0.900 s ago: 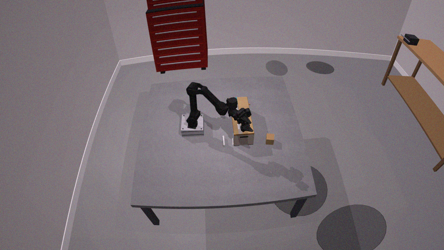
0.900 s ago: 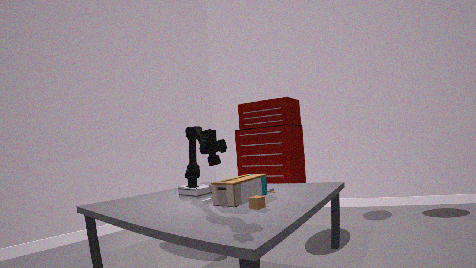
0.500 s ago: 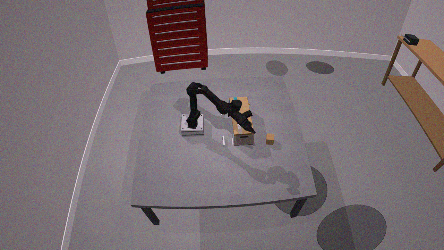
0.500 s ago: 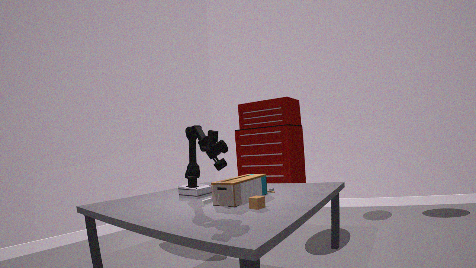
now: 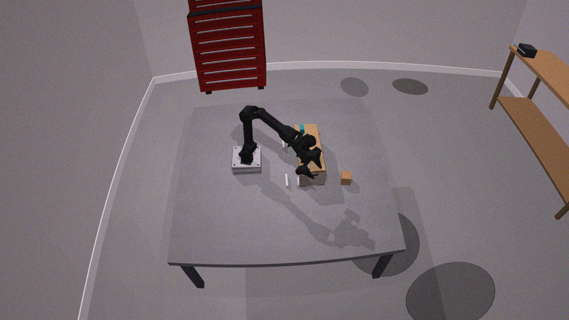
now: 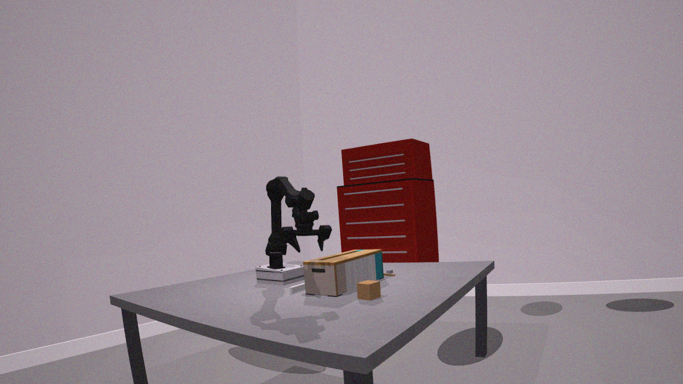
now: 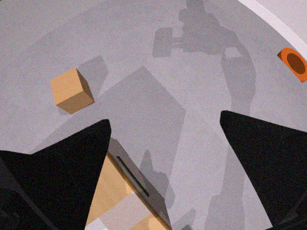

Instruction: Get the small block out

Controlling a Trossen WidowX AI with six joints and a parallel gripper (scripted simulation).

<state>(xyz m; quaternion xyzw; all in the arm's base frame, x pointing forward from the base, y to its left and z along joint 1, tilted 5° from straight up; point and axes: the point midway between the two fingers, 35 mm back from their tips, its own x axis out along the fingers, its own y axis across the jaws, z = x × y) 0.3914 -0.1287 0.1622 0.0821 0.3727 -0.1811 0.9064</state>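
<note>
The long tan-topped box lies 110 mm behind my gripper tip, 230 mm to the left of it and 110 mm below it. Round my gripper tip: tan block: 90 mm behind, 210 mm to the left, 90 mm below; thin tan stick: 100 mm behind, 500 mm to the left, 170 mm below.
</note>
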